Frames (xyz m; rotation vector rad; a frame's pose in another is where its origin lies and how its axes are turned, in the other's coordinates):
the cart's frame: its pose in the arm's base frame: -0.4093 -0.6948 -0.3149 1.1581 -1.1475 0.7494
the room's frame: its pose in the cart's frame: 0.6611 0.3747 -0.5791 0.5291 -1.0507 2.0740
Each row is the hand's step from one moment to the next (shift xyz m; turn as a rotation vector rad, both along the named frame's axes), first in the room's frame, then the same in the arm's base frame.
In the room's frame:
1: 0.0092 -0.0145 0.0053 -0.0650 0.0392 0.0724
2: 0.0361 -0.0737 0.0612 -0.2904 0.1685 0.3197
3: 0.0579 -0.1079 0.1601 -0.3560 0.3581 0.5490
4: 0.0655 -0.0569 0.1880 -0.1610 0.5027 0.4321
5: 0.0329 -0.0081 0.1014 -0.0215 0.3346 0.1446
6: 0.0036 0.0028 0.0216 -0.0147 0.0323 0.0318
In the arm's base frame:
1: -0.0081 -0.0146 0.0066 0.1028 -0.0113 -0.0176
2: -0.0131 -0.0967 0.0310 0.4552 -0.0504 -0.0720
3: 0.0179 -0.1989 0.0273 0.6926 -0.1163 -0.2512
4: 0.0429 -0.2009 -0.0257 0.5176 -0.0424 -0.4423
5: 0.0315 -0.0971 -0.0318 0.1962 0.0473 -0.3043
6: 0.0106 -0.0172 -0.0089 0.0389 -0.0040 -0.0272

